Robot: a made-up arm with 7 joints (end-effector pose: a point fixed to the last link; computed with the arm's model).
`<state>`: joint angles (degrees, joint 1 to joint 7).
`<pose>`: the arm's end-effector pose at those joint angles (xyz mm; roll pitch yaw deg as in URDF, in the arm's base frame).
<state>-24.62 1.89 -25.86 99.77 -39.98 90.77 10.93</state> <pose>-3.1 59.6 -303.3 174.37 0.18 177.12</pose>
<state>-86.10 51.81 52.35 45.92 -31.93 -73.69 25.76</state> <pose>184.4 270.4 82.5 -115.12 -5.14 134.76</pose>
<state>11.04 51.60 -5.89 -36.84 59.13 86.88 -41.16</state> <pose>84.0 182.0 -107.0 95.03 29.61 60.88</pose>
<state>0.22 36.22 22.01 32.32 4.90 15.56 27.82</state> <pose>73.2 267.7 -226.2 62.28 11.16 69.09</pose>
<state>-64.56 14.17 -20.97 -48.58 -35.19 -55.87 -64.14</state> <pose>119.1 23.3 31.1 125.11 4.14 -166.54</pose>
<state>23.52 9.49 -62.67 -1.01 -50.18 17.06 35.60</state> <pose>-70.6 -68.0 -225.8 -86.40 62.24 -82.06</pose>
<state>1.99 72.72 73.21 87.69 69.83 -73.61 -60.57</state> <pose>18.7 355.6 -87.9 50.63 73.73 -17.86</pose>
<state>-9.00 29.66 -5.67 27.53 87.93 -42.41 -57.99</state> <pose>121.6 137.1 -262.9 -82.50 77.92 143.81</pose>
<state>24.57 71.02 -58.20 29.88 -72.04 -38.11 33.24</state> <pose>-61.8 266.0 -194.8 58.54 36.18 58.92</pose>
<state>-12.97 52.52 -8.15 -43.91 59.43 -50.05 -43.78</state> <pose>108.7 74.5 -81.6 131.82 41.53 -60.55</pose>
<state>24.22 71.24 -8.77 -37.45 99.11 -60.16 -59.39</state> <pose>32.4 144.4 -138.1 -88.76 59.80 71.31</pose>
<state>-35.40 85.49 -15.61 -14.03 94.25 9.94 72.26</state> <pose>204.5 163.1 16.6 -165.31 -3.00 -97.63</pose>
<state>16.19 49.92 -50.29 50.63 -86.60 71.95 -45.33</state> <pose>-125.2 214.0 -230.1 -179.24 26.95 -111.99</pose>
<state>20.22 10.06 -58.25 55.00 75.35 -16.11 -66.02</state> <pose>-151.8 17.8 -302.3 -48.56 18.48 161.61</pose>
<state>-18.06 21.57 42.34 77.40 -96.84 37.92 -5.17</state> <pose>80.5 175.5 -310.7 -124.14 46.52 -0.03</pose>
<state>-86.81 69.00 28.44 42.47 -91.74 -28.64 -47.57</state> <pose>172.0 297.4 141.3 177.69 -62.93 162.53</pose>
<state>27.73 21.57 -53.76 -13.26 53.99 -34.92 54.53</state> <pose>-57.8 -23.5 -193.1 15.45 -23.29 -23.04</pose>
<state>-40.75 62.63 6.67 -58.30 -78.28 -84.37 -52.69</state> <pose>81.9 130.3 47.0 123.10 -9.17 -172.57</pose>
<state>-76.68 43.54 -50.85 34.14 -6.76 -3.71 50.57</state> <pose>326.9 73.4 -42.6 50.80 -45.16 3.12</pose>
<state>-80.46 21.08 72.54 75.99 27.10 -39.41 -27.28</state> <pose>333.7 141.9 -70.4 -10.69 -31.52 5.95</pose>
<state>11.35 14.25 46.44 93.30 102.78 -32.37 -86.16</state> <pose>-142.8 113.4 -308.9 -83.94 -11.84 -141.46</pose>
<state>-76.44 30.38 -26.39 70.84 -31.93 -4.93 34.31</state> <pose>345.6 116.0 -84.3 14.15 -4.01 36.24</pose>
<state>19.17 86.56 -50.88 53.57 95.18 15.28 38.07</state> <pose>-13.8 366.9 -99.8 -125.48 70.09 47.40</pose>
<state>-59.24 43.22 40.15 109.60 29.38 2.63 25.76</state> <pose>215.1 225.3 -207.9 48.79 34.56 69.24</pose>
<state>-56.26 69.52 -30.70 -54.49 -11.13 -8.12 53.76</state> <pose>129.2 46.0 15.6 67.62 -69.68 -70.92</pose>
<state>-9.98 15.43 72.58 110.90 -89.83 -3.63 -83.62</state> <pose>-44.0 93.1 -337.9 -77.08 14.12 72.73</pose>
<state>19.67 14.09 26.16 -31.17 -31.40 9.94 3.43</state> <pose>57.0 158.2 -152.0 -3.81 5.21 21.40</pose>
